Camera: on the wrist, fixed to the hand. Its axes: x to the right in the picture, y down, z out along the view.
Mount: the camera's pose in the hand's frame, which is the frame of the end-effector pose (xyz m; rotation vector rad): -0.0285 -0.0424 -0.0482 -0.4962 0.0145 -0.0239
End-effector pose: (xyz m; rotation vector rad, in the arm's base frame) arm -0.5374 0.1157 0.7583 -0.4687 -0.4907 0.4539
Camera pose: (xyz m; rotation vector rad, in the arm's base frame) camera -0.5214 0.0521 0.7332 -0.9415 -0.5957 0.3022
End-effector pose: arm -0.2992 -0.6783 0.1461 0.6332 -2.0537 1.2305
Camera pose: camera -0.2373 -0.6519 0.1662 0.4072 -2.2141 0.6633
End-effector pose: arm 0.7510 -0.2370 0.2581 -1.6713 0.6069 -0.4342
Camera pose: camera 0.7063 -0.2524 0.3100 -2.1489 0.7475 -0.3278
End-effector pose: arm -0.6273 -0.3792 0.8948 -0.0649 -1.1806 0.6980
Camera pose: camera -0.5716 -0.4132 0.8687 -0.4695 -1.3160 0.3696
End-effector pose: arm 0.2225 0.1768 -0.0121 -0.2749 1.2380 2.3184
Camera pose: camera 0.2661 0.1476 -0.0588 -0.4693 0.6408 2.5754
